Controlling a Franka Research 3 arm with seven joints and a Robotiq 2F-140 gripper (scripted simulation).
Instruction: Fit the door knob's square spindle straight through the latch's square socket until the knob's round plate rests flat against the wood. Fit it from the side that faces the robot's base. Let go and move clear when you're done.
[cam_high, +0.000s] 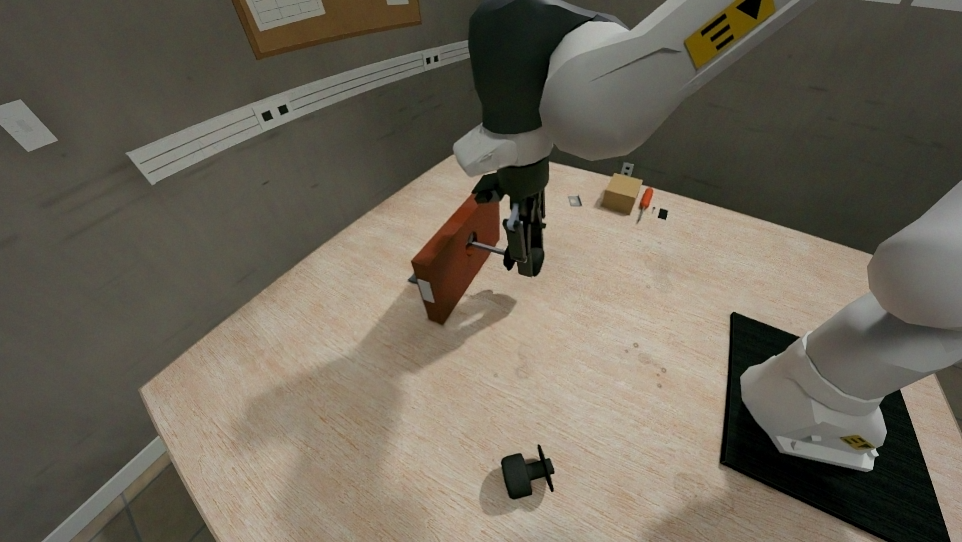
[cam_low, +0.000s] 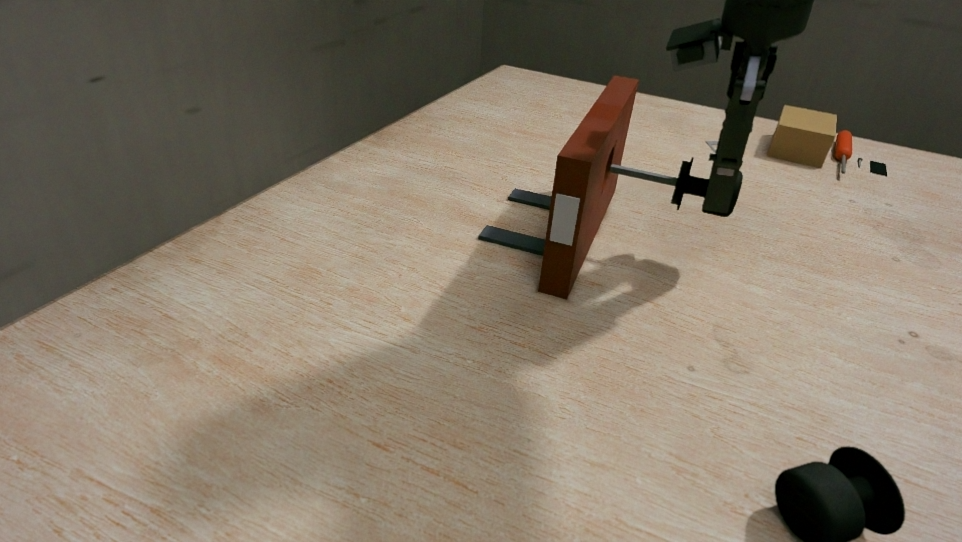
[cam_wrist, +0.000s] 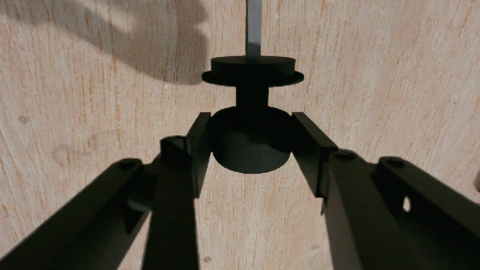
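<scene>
My gripper is now 15 cm short of the red-brown wooden door slab and 3 cm above it. The rest, counted from my hand: black door knob: 4 cm ahead, 3 cm below; grey latch plate: 16 cm to the left, 14 cm ahead, 3 cm below; tan box: 48 cm to the right, 12 cm behind, 10 cm below.
</scene>
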